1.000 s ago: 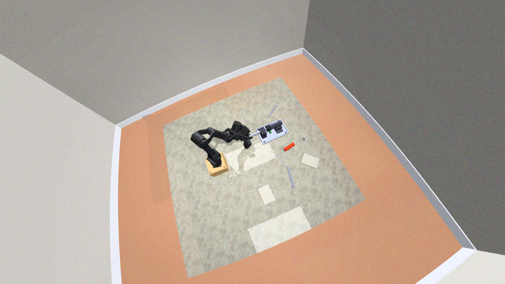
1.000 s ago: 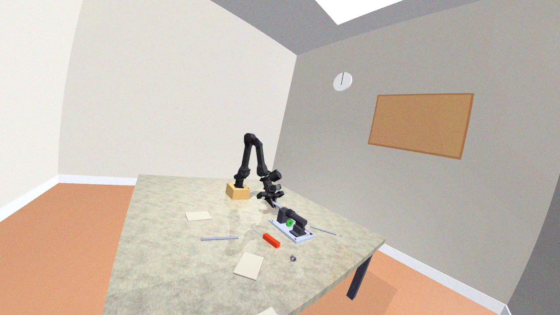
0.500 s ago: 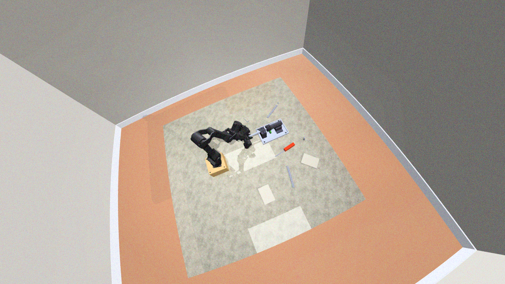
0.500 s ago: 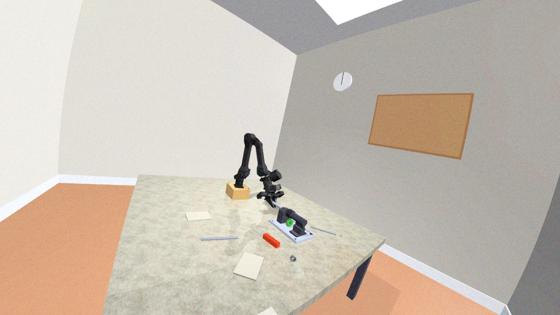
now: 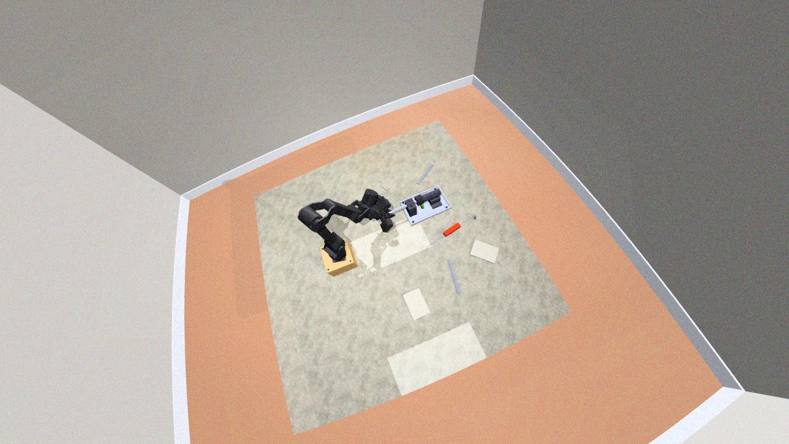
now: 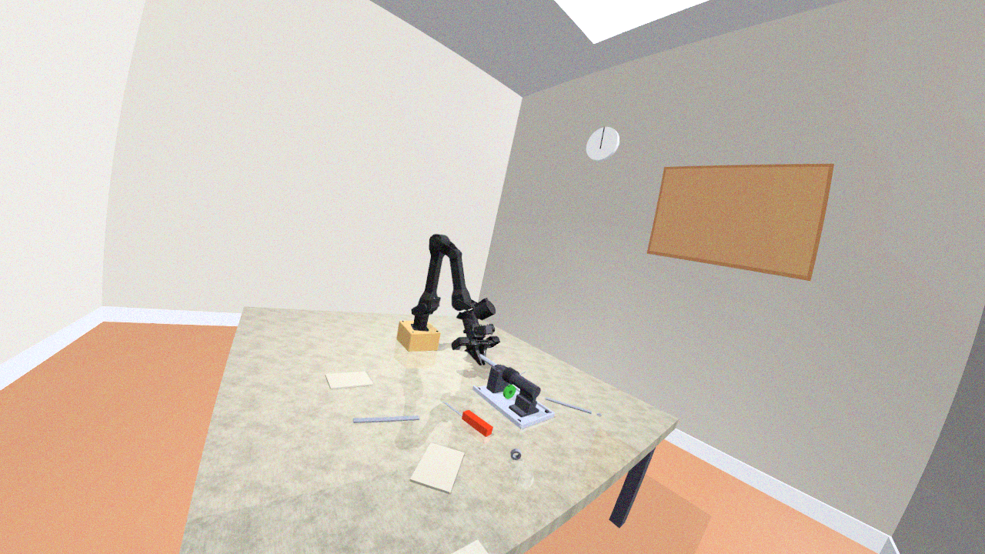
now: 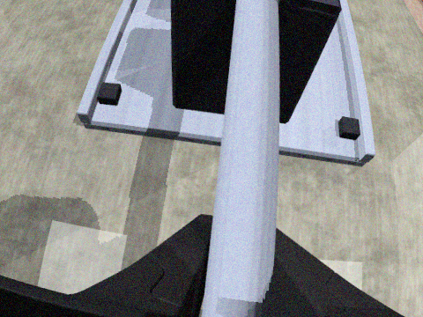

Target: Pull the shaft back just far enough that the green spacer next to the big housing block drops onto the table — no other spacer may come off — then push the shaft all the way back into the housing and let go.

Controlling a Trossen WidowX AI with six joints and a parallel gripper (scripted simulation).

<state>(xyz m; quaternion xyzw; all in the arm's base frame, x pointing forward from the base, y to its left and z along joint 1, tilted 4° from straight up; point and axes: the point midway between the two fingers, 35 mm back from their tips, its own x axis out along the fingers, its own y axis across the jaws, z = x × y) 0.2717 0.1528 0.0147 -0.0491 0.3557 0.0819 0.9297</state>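
Right now my gripper tip is 6 cm short of the grey shaft, 1 cm to the right of it and 3 cm below it. The rest, counted from my gripper tip: fixture: 18 cm ahead, 3 cm to the left; then green spacer: 15 cm ahead, 3 cm to the left, 2 cm below.
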